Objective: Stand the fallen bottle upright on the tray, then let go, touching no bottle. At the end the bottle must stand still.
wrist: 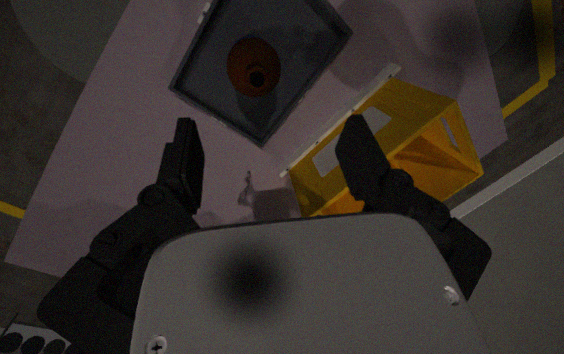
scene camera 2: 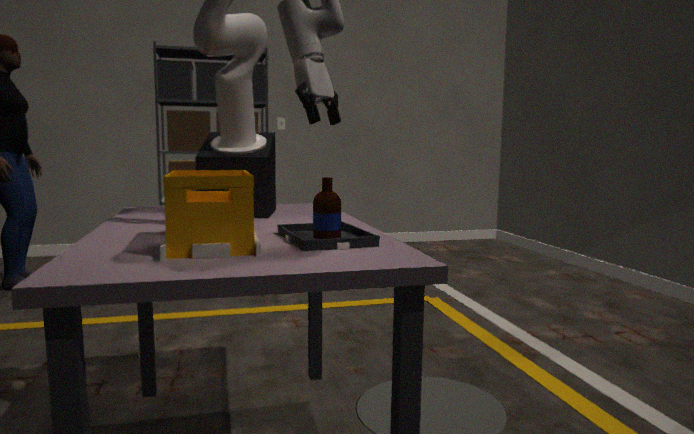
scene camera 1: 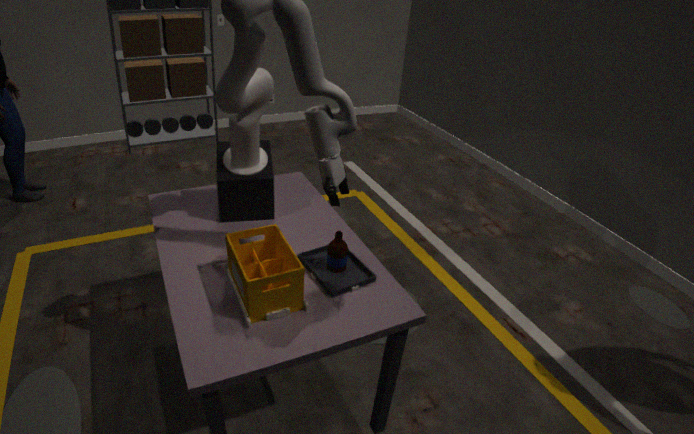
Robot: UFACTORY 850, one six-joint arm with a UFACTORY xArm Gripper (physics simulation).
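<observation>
A brown bottle [scene camera 1: 337, 254] [scene camera 2: 327, 204] [wrist: 250, 60] with a blue label stands upright on the dark tray [scene camera 1: 335, 292] [scene camera 2: 360, 243] [wrist: 216, 120]. In the wrist view I look down on its neck and shoulder. My gripper [scene camera 1: 339, 194] [scene camera 2: 324, 122] [wrist: 273, 134] is open with nothing between its fingers. It hangs well above and behind the bottle, apart from it, as both scene views show. The bottle's base is partly hidden by the tray's rim in the second scene view.
A yellow crate [scene camera 1: 276, 299] [scene camera 2: 209, 225] [wrist: 425, 110] with compartments stands beside the tray on the table [scene camera 1: 317, 332] [scene camera 2: 286, 266] [wrist: 125, 150]. The arm's black base block [scene camera 1: 245, 197] [scene camera 2: 263, 179] stands at the back of the table. A person [scene camera 1: 12, 138] [scene camera 2: 17, 204] stands at the far left.
</observation>
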